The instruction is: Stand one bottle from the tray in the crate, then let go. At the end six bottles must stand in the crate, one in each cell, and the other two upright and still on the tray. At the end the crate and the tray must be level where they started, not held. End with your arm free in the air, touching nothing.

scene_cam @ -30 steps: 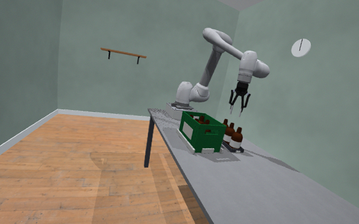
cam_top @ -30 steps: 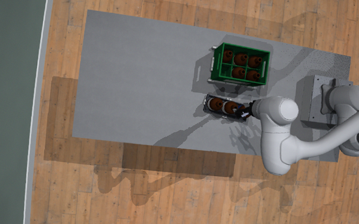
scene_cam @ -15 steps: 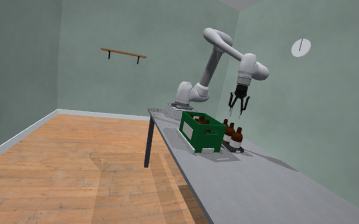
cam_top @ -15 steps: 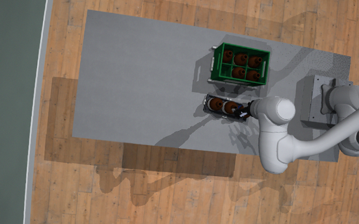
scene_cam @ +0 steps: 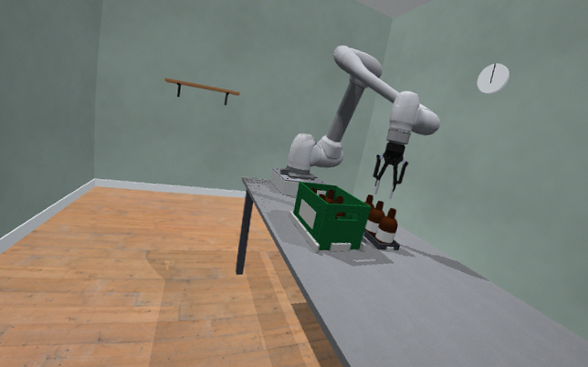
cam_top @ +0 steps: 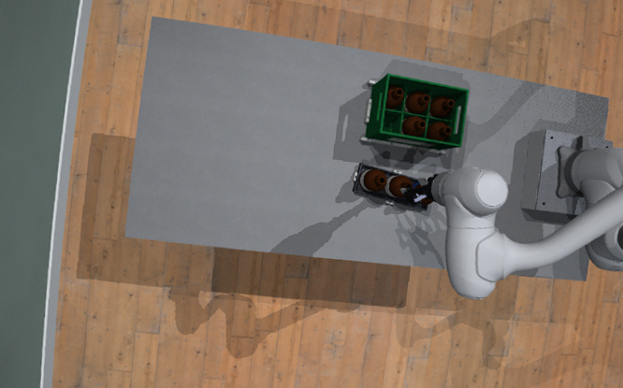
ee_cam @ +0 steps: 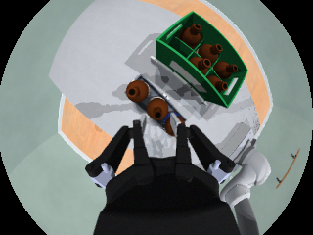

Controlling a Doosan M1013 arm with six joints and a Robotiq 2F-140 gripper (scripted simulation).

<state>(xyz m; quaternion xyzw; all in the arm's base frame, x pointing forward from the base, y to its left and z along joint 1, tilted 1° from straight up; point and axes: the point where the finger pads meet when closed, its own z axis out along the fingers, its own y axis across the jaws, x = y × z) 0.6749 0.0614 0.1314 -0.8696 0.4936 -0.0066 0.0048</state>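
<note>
My hand is 13 cm above the brown bottle. Round my hand: green crate: 4 cm behind, 24 cm to the right, 13 cm below; then dark tray: 20 cm below.
</note>
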